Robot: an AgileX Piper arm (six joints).
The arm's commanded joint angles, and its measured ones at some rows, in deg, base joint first. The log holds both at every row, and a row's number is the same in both.
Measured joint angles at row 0:
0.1, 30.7, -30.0, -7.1, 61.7, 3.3
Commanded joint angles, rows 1 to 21:
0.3, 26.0, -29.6, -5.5, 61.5, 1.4
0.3, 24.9, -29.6, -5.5, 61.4, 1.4
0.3, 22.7, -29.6, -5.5, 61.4, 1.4
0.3, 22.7, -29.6, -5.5, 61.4, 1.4
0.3, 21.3, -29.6, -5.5, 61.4, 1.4
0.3, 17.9, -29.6, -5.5, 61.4, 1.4
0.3, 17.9, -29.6, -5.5, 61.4, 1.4
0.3, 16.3, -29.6, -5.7, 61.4, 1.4
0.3, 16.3, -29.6, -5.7, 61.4, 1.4
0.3, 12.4, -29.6, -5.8, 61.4, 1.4
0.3, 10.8, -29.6, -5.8, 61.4, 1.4
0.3, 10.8, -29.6, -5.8, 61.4, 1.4
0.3, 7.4, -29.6, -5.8, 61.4, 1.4
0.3, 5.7, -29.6, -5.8, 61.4, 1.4
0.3, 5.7, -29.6, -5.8, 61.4, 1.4
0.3, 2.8, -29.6, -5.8, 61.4, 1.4
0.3, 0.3, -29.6, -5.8, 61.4, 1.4
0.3, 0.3, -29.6, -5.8, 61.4, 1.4
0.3, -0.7, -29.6, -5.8, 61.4, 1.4
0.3, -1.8, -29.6, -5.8, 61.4, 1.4
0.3, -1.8, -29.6, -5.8, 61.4, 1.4
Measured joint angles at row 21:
0.1, 0.5, -29.8, -5.4, 61.7, 1.6
